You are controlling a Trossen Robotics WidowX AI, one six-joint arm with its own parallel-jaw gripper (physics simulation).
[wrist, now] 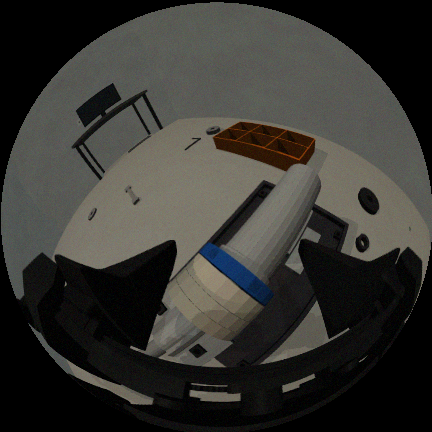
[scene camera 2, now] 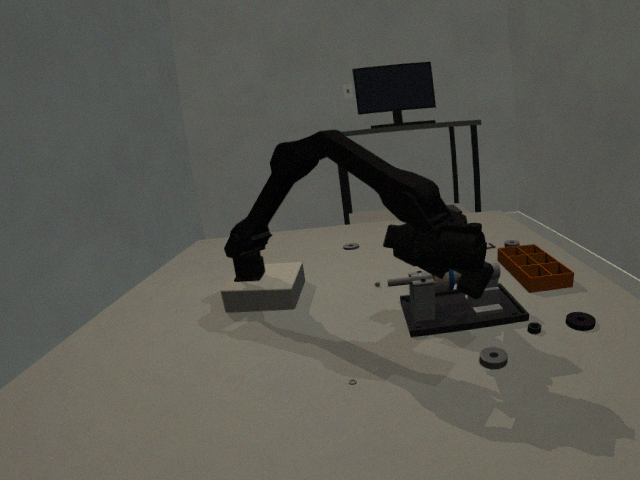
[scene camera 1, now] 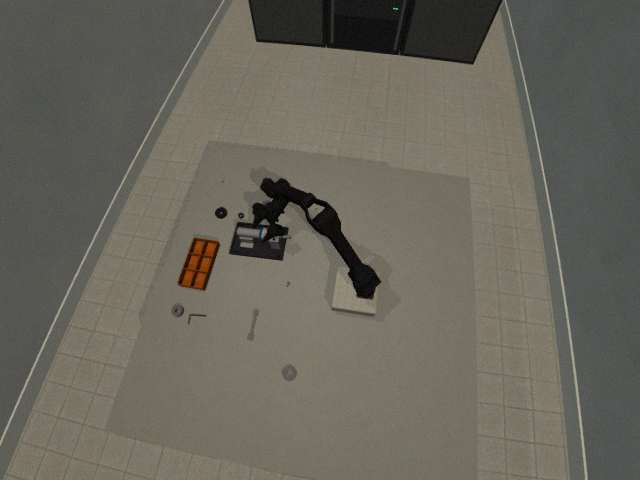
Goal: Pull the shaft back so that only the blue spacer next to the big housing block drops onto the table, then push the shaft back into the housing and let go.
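Frame: origin at the arm's base, x ahead, y left, z up, level; millimetres.
Seen in the pictures: gripper, fingertip midpoint: (wrist: 240,246) (scene camera 2: 455,272) (scene camera 1: 257,235); arm's base, link origin: (scene camera 2: 249,276) (scene camera 1: 365,290).
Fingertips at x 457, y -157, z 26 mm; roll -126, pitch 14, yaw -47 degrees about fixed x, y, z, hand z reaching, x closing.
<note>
Pixels of each thing's top centre, then the offset from my fingertips to it. "*": a spot on its surface instead.
- blue spacer, top centre: (wrist: 225,263) (scene camera 2: 448,262) dx -17, dy -10, dz +25 mm
- grey shaft, surface spot: (scene camera 2: 398,282) * dx -116, dy -19, dz +0 mm
- orange six-compartment tray, top centre: (wrist: 262,133) (scene camera 2: 532,259) (scene camera 1: 197,261) dx +234, dy +133, dz -47 mm
- large black ring, top centre: (wrist: 369,198) (scene camera 2: 580,318) (scene camera 1: 220,212) dx +215, dy -120, dz -72 mm
- small black ring, top centre: (wrist: 363,240) (scene camera 2: 534,325) (scene camera 1: 240,215) dx +120, dy -118, dz -72 mm
- grey ring, top centre: (scene camera 2: 493,354) dx +17, dy -189, dz -70 mm
The big grey housing (scene camera 1: 249,232) (wrist: 280,215) lies above a black base plate (scene camera 1: 263,255) (scene camera 2: 454,312). The blue spacer (scene camera 1: 262,234) (scene camera 2: 451,279) (wrist: 237,272) is a ring at the housing's near end, with cream spacers (scene camera 2: 440,282) (wrist: 215,302) beside it. The grey shaft (scene camera 2: 398,282) sticks out past the post (scene camera 2: 423,304) on the far side from the housing. My gripper (wrist: 240,246) is wide open and empty, with one finger on each side of the assembly, around the blue spacer and cream spacers. A finger partly hides the housing in scene camera 2.
An orange six-compartment tray (scene camera 1: 199,263) (scene camera 2: 535,268) (wrist: 265,142) stands beyond the base plate. A large black ring (scene camera 1: 221,212) (scene camera 2: 580,320) (wrist: 368,201) and a small black ring (scene camera 1: 240,215) (scene camera 2: 534,328) (wrist: 362,243) lie beside it. A grey ring (scene camera 2: 493,357) lies in front.
</note>
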